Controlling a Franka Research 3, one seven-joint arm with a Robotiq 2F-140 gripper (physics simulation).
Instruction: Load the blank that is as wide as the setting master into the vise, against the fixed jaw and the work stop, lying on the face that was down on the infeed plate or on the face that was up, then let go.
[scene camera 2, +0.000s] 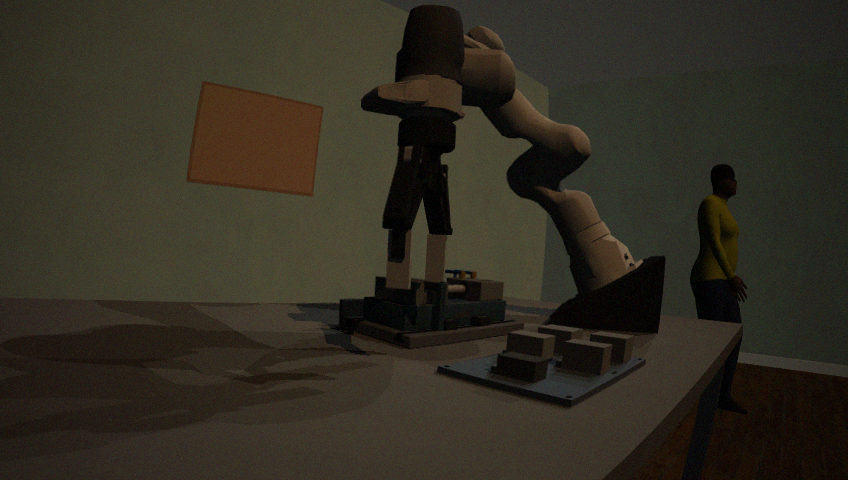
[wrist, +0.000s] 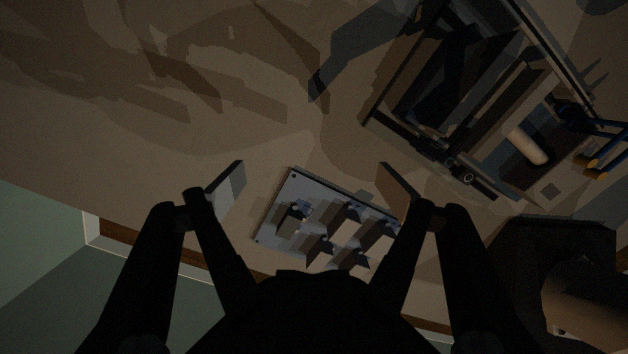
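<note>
My gripper is open, with nothing between its fingers. It hangs above the table; in the scene view its fingertips overlap the vise, while in the wrist view the vise lies beyond the right finger, at upper right. The vise's pale screw shows. Several block-shaped blanks stand on the blue-grey infeed plate, one of them a darker-looking block at the near left. Which block matches the setting master, and where the master is, I cannot tell in this dim light.
Blue handles with orange ends stick out past the vise screw. The robot's dark base stands behind the infeed plate. The table has its right edge beyond the plate. A person in yellow stands behind the table.
</note>
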